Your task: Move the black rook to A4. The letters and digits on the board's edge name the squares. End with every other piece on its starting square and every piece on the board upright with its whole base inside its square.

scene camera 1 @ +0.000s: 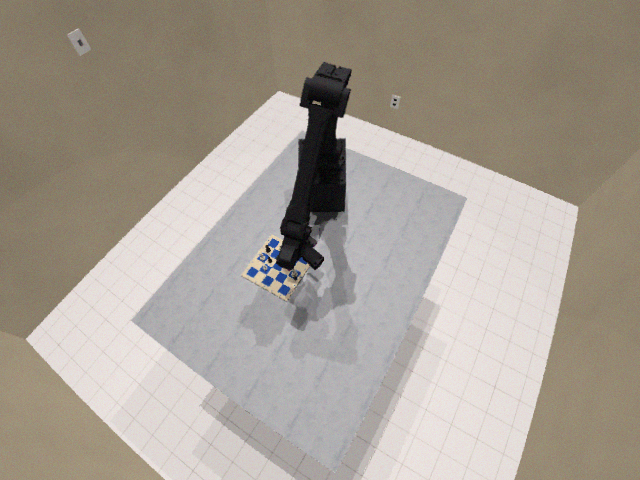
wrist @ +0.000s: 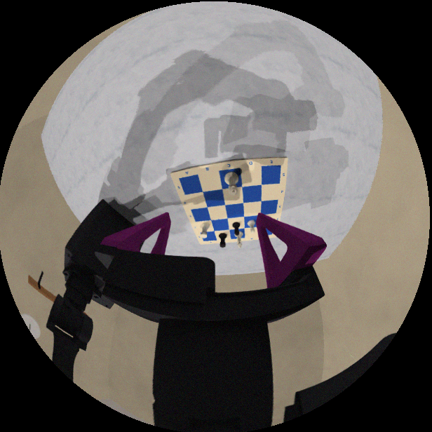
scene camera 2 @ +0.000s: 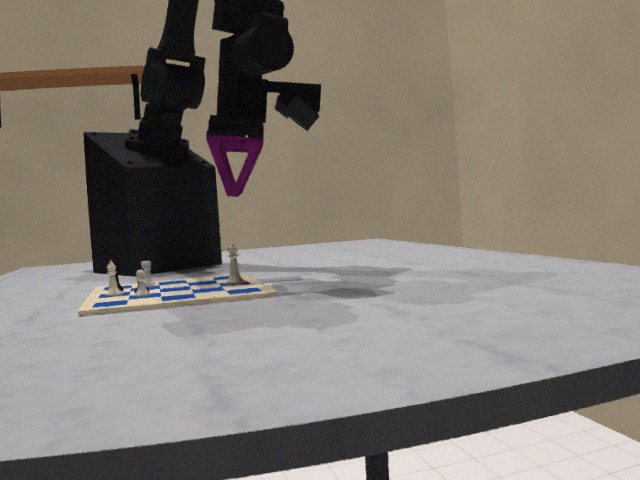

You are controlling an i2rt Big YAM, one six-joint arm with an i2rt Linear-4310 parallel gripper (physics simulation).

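The board has blue and cream squares. Two small black pieces stand near its low-numbered edge: one black piece is nearest the robot, the other black piece a row further in. I cannot tell which is the rook. Square A4 shows bare in the wrist view. A tall white piece stands upright on C5. My gripper is open and empty, pointing down high above the board. Its fingers are hidden in scene camera 1.
Three more white pieces stand near the black ones: a bishop-like piece, a short piece and a rook-like piece. The black base block stands on the grey table behind the board. Arm shadows cross the table.
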